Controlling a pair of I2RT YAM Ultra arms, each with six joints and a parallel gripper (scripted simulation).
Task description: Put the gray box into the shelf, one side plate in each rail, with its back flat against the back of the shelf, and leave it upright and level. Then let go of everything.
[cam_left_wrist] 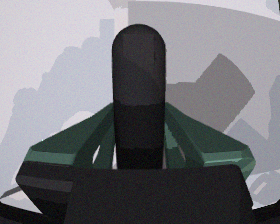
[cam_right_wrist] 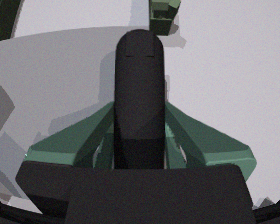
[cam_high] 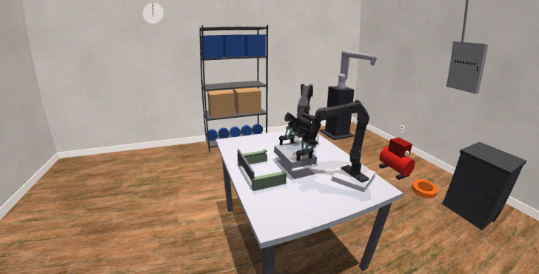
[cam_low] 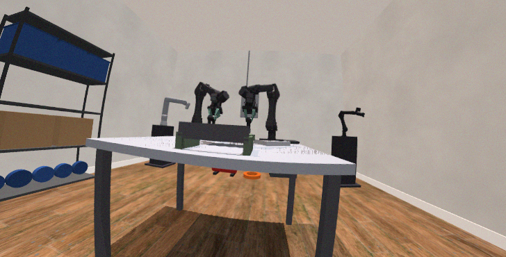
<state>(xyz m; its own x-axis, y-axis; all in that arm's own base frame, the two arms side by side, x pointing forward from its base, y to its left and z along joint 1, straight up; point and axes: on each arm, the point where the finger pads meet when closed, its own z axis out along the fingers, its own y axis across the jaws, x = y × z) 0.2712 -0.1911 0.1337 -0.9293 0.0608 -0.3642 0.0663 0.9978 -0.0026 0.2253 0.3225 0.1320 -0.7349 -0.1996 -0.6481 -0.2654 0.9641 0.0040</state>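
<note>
Right now my left hand is 120 mm to the left of the gray box and 50 mm above it. Round my left hand: dark back plate 340 mm ahead, 120 mm to the right, 80 mm below.
The gray box lies 12 cm to the left of my right hand and 5 cm below it. Round my right hand: dark back plate (33 cm ahead, 13 cm to the left, 8 cm below).
</note>
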